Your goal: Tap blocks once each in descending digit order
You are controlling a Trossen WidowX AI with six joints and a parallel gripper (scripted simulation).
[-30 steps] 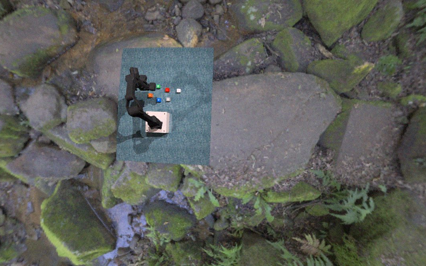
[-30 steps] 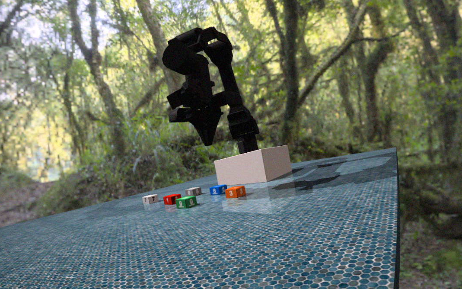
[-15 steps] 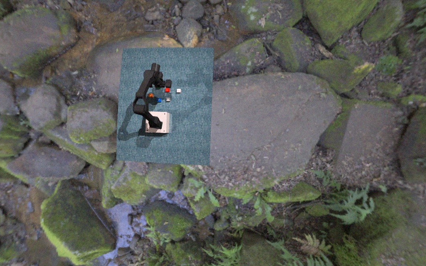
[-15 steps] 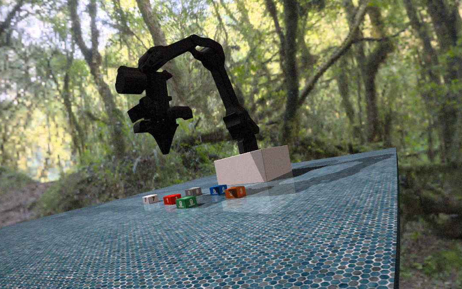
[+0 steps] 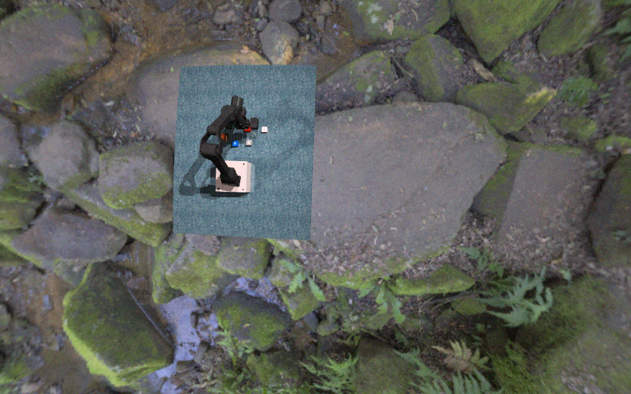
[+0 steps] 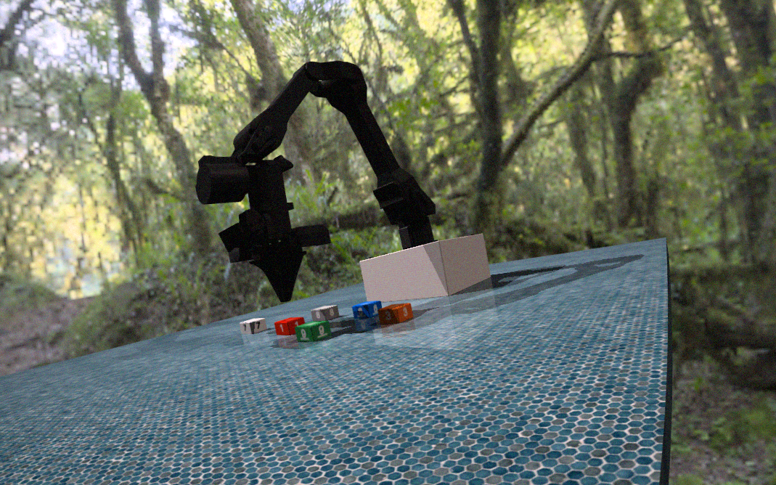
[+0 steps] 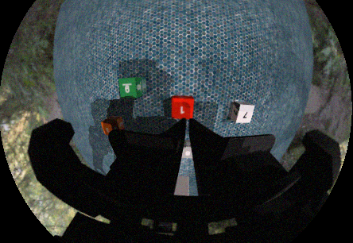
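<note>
My gripper tip is now 40 mm above the red block and 10 mm to the right of it. Also, from my gripper tip: white block: 100 mm to the right, 40 mm below, 20 mm ahead; then green block: 100 mm to the left, 40 mm below, 20 mm ahead; then grey block: 80 mm behind, 40 mm below, 20 mm to the right.
</note>
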